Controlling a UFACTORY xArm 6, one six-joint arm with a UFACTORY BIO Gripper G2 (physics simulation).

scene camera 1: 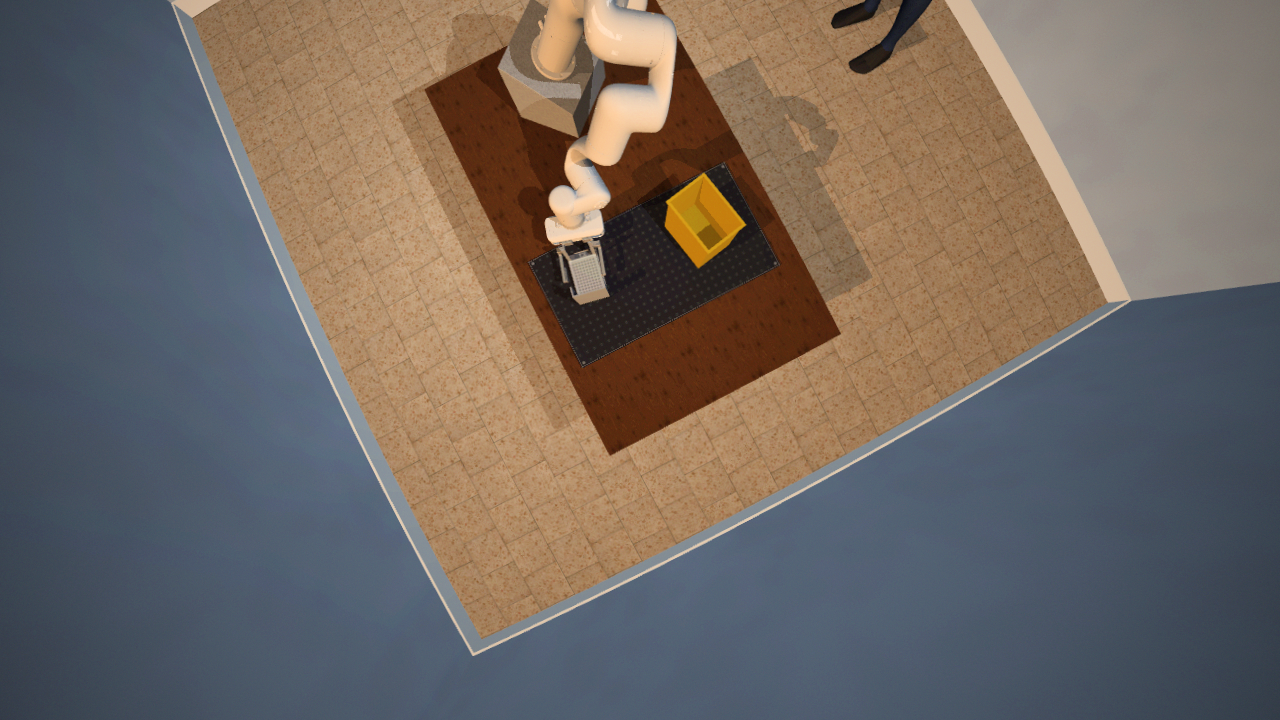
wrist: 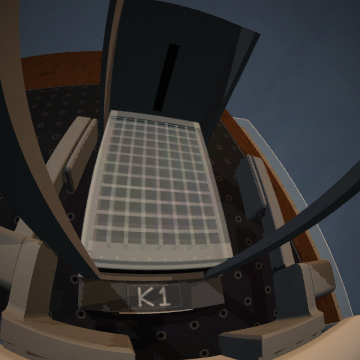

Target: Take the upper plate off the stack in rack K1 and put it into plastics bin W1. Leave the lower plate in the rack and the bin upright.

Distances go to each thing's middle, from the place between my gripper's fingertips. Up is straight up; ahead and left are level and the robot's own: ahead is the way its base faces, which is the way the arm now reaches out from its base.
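My gripper stands 20 mm above the pale gridded plate (scene camera 1: 586, 272), 10 mm to the right of it and 10 mm past it. Relative to my hand, yellow plastics bin W1 (scene camera 1: 700, 219) is 370 mm to the left, 30 mm behind and 30 mm above; the dark rack end wall (wrist: 205, 41) is 60 mm ahead and 20 mm above.
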